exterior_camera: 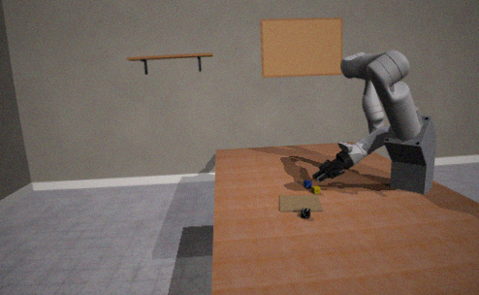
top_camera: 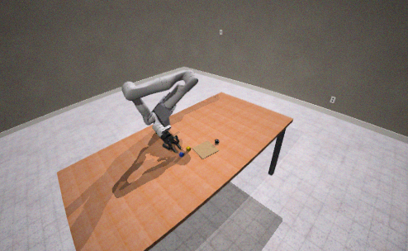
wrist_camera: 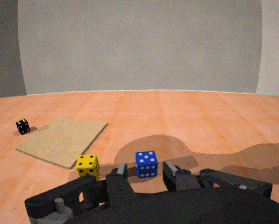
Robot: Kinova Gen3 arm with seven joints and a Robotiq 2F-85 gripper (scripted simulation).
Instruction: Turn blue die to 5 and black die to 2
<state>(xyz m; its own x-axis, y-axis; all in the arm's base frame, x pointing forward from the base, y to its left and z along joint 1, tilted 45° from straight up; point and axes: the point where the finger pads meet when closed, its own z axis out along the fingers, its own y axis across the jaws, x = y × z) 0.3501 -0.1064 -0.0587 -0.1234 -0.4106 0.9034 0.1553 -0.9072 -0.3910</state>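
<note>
Now: hand 50 mm short of the blue die, 10 mm to the right of it and 30 mm above it. Round my hand: yellow die: 30 mm ahead, 80 mm to the left, 30 mm below; then tan mat: 100 mm ahead, 170 mm to the left, 40 mm below; then black die: 100 mm ahead, 290 mm to the left, 30 mm below.
</note>
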